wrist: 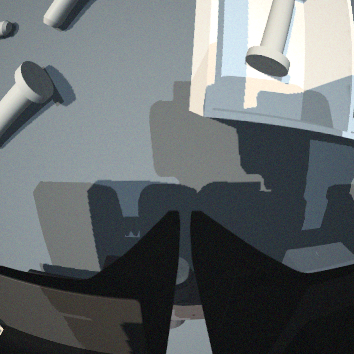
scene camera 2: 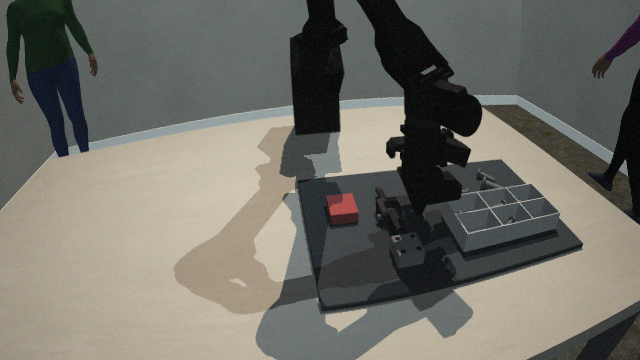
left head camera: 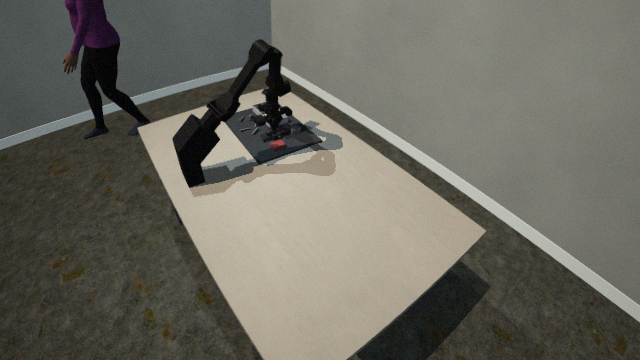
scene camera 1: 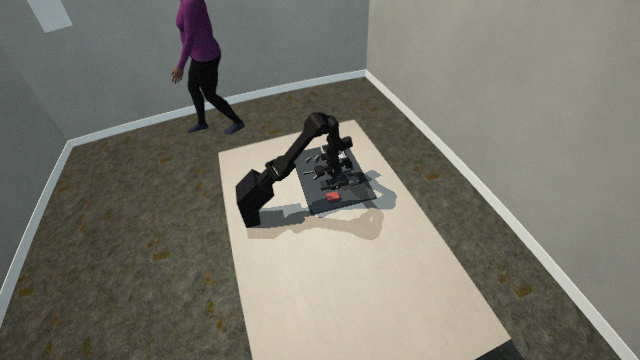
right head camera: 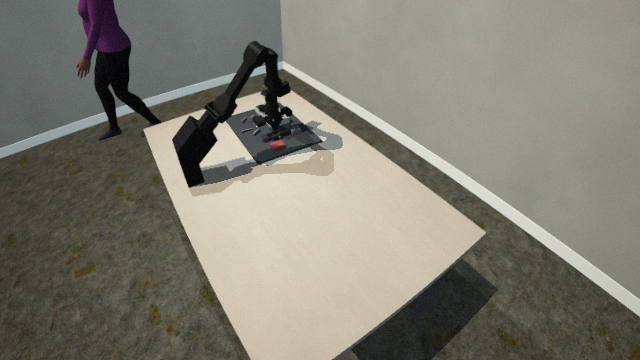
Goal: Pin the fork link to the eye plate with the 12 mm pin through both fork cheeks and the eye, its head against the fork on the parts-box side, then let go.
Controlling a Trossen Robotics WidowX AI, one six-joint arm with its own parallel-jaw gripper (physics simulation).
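Places are measured from the arm's base along level axes (x ahead, y left, z up), in centimetres.
Pixels of known places: gripper, fingertip midpoint: (wrist: 183, 220) (scene camera 2: 417, 213) (left head camera: 274, 130) (scene camera 1: 334, 178) (right head camera: 274, 130); arm's base, link origin: (scene camera 2: 316, 54) (left head camera: 205, 126) (scene camera 1: 263, 182) (right head camera: 203, 127).
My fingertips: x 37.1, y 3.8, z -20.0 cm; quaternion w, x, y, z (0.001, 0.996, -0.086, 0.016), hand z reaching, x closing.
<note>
For each thing: its top centre in the pictures, then the offset to it from my fingertips. "spot": a spot on its surface instead. Level surfaces: height alone.
- dark fork link, top centre: (scene camera 2: 385, 197) (left head camera: 271, 134) (right head camera: 271, 135) dx -4.9, dy -3.7, dz +1.4 cm
- grey eye plate block, top centre: (wrist: 322, 290) (scene camera 2: 408, 243) (left head camera: 294, 127) (right head camera: 294, 127) (scene camera 1: 353, 178) dx +7.8, dy -6.3, dz +1.4 cm
- round grey pin head, top centre: (wrist: 170, 281) dx -1.0, dy -2.6, dz +1.0 cm
- small light pin end, surface spot: (scene camera 2: 378, 217) spot: dx -1.6, dy -6.6, dz +0.2 cm
- grey parts box, top centre: (scene camera 2: 504, 205) (left head camera: 269, 110) (right head camera: 271, 111) (scene camera 1: 334, 154) dx +8.3, dy +13.6, dz +2.5 cm
- large pin, top centre: (wrist: 290, 17) dx +5.1, dy +7.9, dz +1.0 cm
- dark mat, surface height: dz -1.0 cm
- red block, top centre: (scene camera 2: 341, 203) (left head camera: 277, 143) (right head camera: 277, 143) (scene camera 1: 332, 195) dx -6.9, dy -10.7, dz +0.8 cm
My gripper (left head camera: 274, 130) (right head camera: 276, 128) (scene camera 1: 337, 175) (scene camera 2: 420, 214) (wrist: 183, 220) points down, its fingers nearly together with a thin empty gap. It is above and beside the dark fork link (scene camera 2: 382, 206), on the parts-box side. The grey eye plate block (scene camera 2: 407, 250) (wrist: 320, 256) with holes stands at the fork's end. In the wrist view, a round grey pin head (wrist: 183, 271) shows beyond the gap, near the fork. A small light pin end (scene camera 2: 378, 217) shows on the fork's red-block side. The fingers hide most of the joint, so head contact and full seating cannot be told.
The grey parts box (scene camera 2: 510, 236) (wrist: 197, 75) holds several pins, one large pin (wrist: 276, 37) among them. Loose pins (scene camera 2: 491, 184) (wrist: 34, 82) lie beside it on the dark mat (scene camera 2: 312, 215). A red block (left head camera: 277, 145) (scene camera 2: 342, 208) lies across the fork. People stand beyond the table.
</note>
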